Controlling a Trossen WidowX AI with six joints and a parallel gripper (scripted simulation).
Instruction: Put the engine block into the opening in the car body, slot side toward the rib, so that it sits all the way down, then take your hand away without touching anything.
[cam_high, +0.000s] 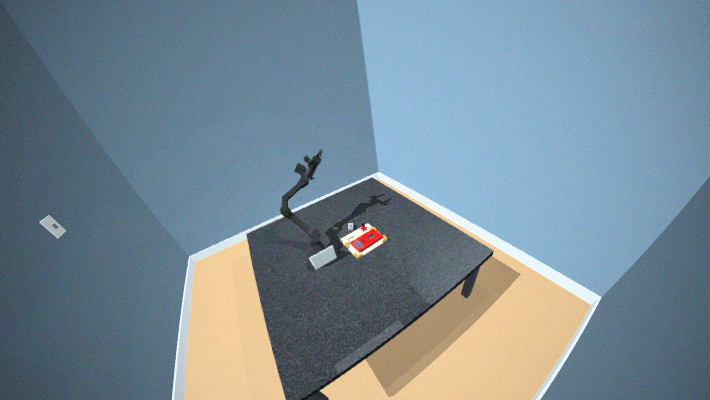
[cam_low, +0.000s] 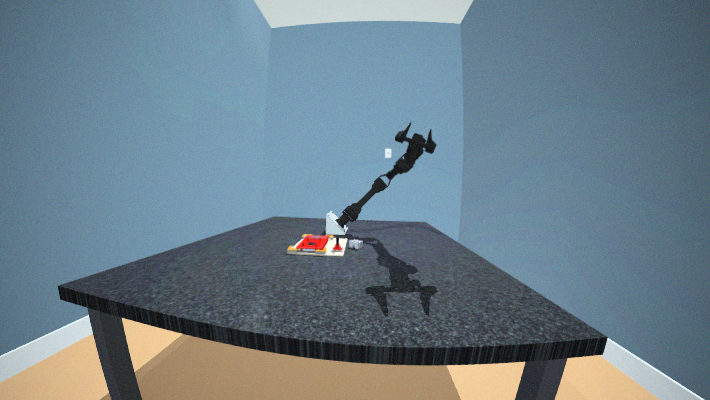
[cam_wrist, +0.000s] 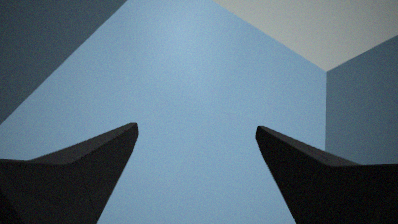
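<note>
Right now the grey engine block is 54 cm below my gripper tip, 27 cm to the right of it and 1 cm behind it.
</note>
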